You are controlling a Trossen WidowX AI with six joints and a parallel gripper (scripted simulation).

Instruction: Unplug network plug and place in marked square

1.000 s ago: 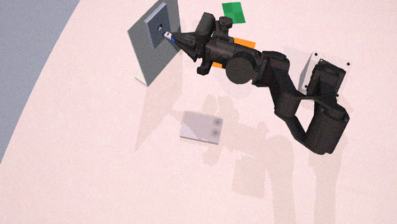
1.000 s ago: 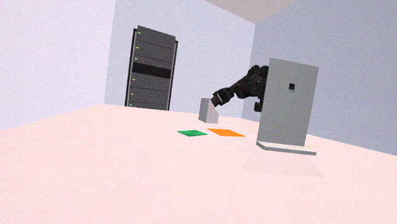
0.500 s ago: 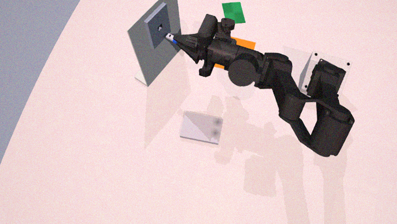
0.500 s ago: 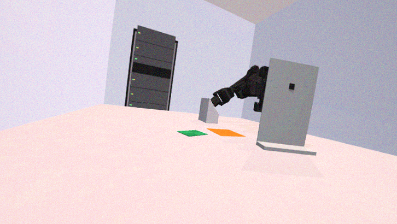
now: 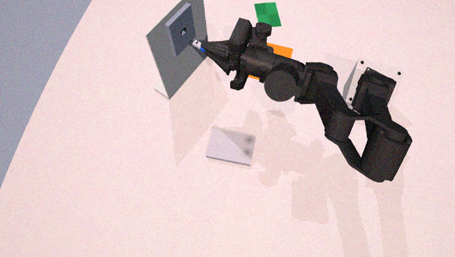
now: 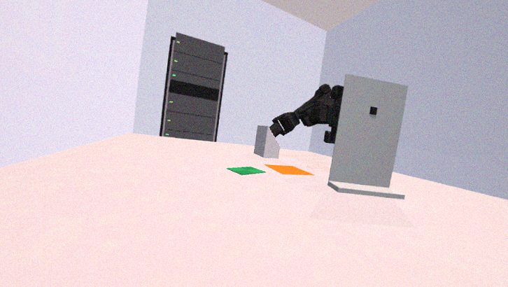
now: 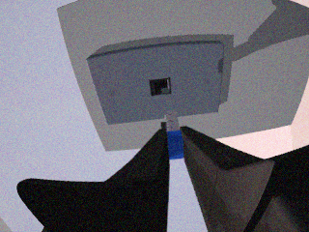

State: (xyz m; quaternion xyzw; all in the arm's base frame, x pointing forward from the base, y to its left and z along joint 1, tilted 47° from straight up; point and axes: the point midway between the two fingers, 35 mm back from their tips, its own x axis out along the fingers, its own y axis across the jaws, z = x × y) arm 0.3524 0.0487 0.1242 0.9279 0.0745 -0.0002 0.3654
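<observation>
The orange marked square lies 11 cm behind my gripper tip, 14 cm to the right of it and 20 cm below it. The rest, counted from my gripper tip: upright grey panel (7 cm ahead, 2 cm to the right, 7 cm below); then network plug (right at my gripper tip); then flat grey plate (12 cm behind, 12 cm to the left, 19 cm below).
</observation>
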